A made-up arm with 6 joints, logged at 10 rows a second.
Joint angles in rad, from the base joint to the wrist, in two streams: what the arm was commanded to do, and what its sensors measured. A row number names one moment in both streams.
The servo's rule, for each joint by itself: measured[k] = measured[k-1] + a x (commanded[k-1-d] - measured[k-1]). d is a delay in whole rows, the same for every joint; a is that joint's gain. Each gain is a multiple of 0.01, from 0.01 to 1. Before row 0 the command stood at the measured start. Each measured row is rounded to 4 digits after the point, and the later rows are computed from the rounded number. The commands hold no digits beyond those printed.
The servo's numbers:
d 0
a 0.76 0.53 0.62 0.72 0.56 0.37
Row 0, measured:
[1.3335 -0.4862 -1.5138 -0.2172 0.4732 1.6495]
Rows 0 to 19, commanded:
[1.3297 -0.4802 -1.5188 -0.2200 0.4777 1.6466]
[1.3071 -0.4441 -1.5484 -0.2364 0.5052 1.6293]
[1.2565 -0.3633 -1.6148 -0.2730 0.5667 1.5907]
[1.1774 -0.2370 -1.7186 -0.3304 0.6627 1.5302]
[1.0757 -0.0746 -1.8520 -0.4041 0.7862 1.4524]
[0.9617 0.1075 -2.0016 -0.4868 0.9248 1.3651]
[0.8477 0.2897 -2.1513 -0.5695 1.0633 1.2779]
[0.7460 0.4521 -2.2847 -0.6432 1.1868 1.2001]
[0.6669 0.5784 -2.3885 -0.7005 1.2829 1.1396]
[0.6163 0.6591 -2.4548 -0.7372 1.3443 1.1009]
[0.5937 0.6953 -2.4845 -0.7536 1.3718 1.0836]
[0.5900 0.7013 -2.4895 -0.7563 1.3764 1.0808]
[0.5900 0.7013 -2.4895 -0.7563 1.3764 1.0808]
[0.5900 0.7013 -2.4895 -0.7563 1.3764 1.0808]
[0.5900 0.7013 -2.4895 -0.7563 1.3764 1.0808]
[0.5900 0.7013 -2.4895 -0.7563 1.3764 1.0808]
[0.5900 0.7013 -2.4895 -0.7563 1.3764 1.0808]
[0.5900 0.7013 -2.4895 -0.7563 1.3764 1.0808]
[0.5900 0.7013 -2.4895 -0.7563 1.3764 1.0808]
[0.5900 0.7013 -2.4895 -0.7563 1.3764 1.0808]
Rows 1 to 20, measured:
[1.3306 -0.4830 -1.5169 -0.2192 0.4757 1.6484]
[1.3127 -0.4624 -1.5364 -0.2316 0.4922 1.6413]
[1.2700 -0.4099 -1.5850 -0.2614 0.5339 1.6226]
[1.1996 -0.3183 -1.6678 -0.3111 0.6060 1.5884]
[1.1054 -0.1891 -1.7820 -0.3781 0.7069 1.5381]
[0.9962 -0.0319 -1.9182 -0.4564 0.8289 1.4741]
[0.8833 0.1385 -2.0627 -0.5378 0.9602 1.4015]
[0.7790 0.3047 -2.2003 -0.6137 1.0871 1.3270]
[0.6938 0.4498 -2.3170 -0.6762 1.1967 1.2577]
[0.6349 0.5607 -2.4024 -0.7201 1.2794 1.1997]
[0.6036 0.6320 -2.4533 -0.7442 1.3311 1.1567]
[0.5933 0.6687 -2.4757 -0.7529 1.3565 1.1286]
[0.5908 0.6860 -2.4843 -0.7553 1.3676 1.1109]
[0.5902 0.6941 -2.4875 -0.7560 1.3725 1.0998]
[0.5900 0.6979 -2.4887 -0.7562 1.3747 1.0928]
[0.5900 0.6997 -2.4892 -0.7563 1.3757 1.0884]
[0.5900 0.7005 -2.4894 -0.7563 1.3761 1.0856]
[0.5900 0.7009 -2.4895 -0.7563 1.3763 1.0838]
[0.5900 0.7011 -2.4895 -0.7563 1.3764 1.0827]
[0.5900 0.7012 -2.4895 -0.7563 1.3764 1.0820]

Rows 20 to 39, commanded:
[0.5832 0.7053 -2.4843 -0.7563 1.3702 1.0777]
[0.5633 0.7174 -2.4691 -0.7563 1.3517 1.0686]
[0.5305 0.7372 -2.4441 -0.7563 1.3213 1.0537]
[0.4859 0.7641 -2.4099 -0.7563 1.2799 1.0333]
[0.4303 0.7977 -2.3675 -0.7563 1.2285 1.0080]
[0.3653 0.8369 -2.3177 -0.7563 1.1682 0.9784]
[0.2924 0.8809 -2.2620 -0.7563 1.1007 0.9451]
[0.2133 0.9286 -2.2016 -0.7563 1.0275 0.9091]
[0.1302 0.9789 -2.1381 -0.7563 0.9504 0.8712]
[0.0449 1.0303 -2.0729 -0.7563 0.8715 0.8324]
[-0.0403 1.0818 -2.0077 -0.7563 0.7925 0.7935]
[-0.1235 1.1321 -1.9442 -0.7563 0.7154 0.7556]
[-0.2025 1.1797 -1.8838 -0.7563 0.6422 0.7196]
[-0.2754 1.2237 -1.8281 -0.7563 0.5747 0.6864]
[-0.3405 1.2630 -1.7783 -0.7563 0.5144 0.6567]
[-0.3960 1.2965 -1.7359 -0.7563 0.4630 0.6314]
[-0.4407 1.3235 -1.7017 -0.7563 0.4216 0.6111]
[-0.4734 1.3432 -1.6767 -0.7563 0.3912 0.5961]
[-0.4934 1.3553 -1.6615 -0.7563 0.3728 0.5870]
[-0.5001 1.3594 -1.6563 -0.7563 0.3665 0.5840]
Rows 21 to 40, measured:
[0.5848 0.7034 -2.4863 -0.7563 1.3729 1.0804]
[0.5685 0.7108 -2.4756 -0.7563 1.3610 1.0760]
[0.5396 0.7248 -2.4561 -0.7563 1.3388 1.0677]
[0.4988 0.7456 -2.4275 -0.7563 1.3058 1.0550]
[0.4467 0.7732 -2.3903 -0.7563 1.2625 1.0376]
[0.3848 0.8070 -2.3453 -0.7563 1.2097 1.0157]
[0.3146 0.8462 -2.2937 -0.7563 1.1487 0.9896]
[0.2376 0.8899 -2.2366 -0.7563 1.0808 0.9598]
[0.1560 0.9371 -2.1755 -0.7563 1.0078 0.9270]
[0.0716 0.9865 -2.1119 -0.7563 0.9315 0.8920]
[-0.0134 1.0370 -2.0473 -0.7563 0.8537 0.8556]
[-0.0971 1.0874 -1.9834 -0.7563 0.7763 0.8186]
[-0.1772 1.1363 -1.9216 -0.7563 0.7012 0.7820]
[-0.2518 1.1826 -1.8636 -0.7563 0.6304 0.7466]
[-0.3192 1.2252 -1.8107 -0.7563 0.5654 0.7133]
[-0.3776 1.2630 -1.7643 -0.7563 0.5081 0.6830]
[-0.4256 1.2951 -1.7255 -0.7563 0.4597 0.6564]
[-0.4619 1.3206 -1.6952 -0.7563 0.4213 0.6341]
[-0.4858 1.3390 -1.6743 -0.7563 0.3941 0.6167]
[-0.4967 1.3498 -1.6631 -0.7563 0.3786 0.6046]

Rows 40 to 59, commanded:
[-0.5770 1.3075 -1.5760 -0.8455 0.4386 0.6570]
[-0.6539 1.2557 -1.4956 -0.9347 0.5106 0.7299]
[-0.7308 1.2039 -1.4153 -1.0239 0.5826 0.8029]
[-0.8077 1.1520 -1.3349 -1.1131 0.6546 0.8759]
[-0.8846 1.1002 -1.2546 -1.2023 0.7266 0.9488]
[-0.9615 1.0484 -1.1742 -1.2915 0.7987 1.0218]
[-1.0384 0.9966 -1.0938 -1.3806 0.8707 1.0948]
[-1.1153 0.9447 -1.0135 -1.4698 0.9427 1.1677]
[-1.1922 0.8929 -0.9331 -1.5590 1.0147 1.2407]
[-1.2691 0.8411 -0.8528 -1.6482 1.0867 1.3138]
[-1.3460 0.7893 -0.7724 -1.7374 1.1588 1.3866]
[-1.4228 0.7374 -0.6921 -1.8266 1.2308 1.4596]
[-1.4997 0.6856 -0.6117 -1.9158 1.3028 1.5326]
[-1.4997 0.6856 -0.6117 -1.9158 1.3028 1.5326]
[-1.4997 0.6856 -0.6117 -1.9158 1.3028 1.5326]
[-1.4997 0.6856 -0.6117 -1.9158 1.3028 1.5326]
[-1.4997 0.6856 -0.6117 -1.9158 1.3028 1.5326]
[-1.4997 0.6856 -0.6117 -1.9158 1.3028 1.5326]
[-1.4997 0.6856 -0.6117 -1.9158 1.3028 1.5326]
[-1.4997 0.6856 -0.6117 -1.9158 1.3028 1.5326]
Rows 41 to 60, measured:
[-0.5577 1.3274 -1.6091 -0.8205 0.4122 0.6240]
[-0.6308 1.2894 -1.5387 -0.9027 0.4673 0.6632]
[-0.7068 1.2441 -1.4622 -0.9900 0.5319 0.7149]
[-0.7835 1.1953 -1.3833 -1.0786 0.6006 0.7745]
[-0.8603 1.1449 -1.3035 -1.1677 0.6712 0.8390]
[-0.9372 1.0938 -1.2233 -1.2568 0.7426 0.9066]
[-1.0141 1.0423 -1.1430 -1.3459 0.8143 0.9762]
[-1.0910 0.9906 -1.0627 -1.4351 0.8862 1.0471]
[-1.1679 0.9388 -0.9823 -1.5243 0.9582 1.1187]
[-1.2448 0.8870 -0.9020 -1.6135 1.0302 1.1909]
[-1.3217 0.8352 -0.8216 -1.7027 1.1022 1.2633]
[-1.3985 0.7834 -0.7413 -1.7919 1.1742 1.3359]
[-1.4754 0.7316 -0.6609 -1.8811 1.2462 1.4087]
[-1.4939 0.7072 -0.6304 -1.9061 1.2779 1.4545]
[-1.4983 0.6958 -0.6188 -1.9131 1.2918 1.4834]
[-1.4994 0.6904 -0.6144 -1.9150 1.2980 1.5016]
[-1.4996 0.6879 -0.6127 -1.9156 1.3007 1.5131]
[-1.4997 0.6867 -0.6121 -1.9157 1.3019 1.5203]
[-1.4997 0.6861 -0.6119 -1.9158 1.3024 1.5249]
[-1.4997 0.6858 -0.6118 -1.9158 1.3026 1.5277]

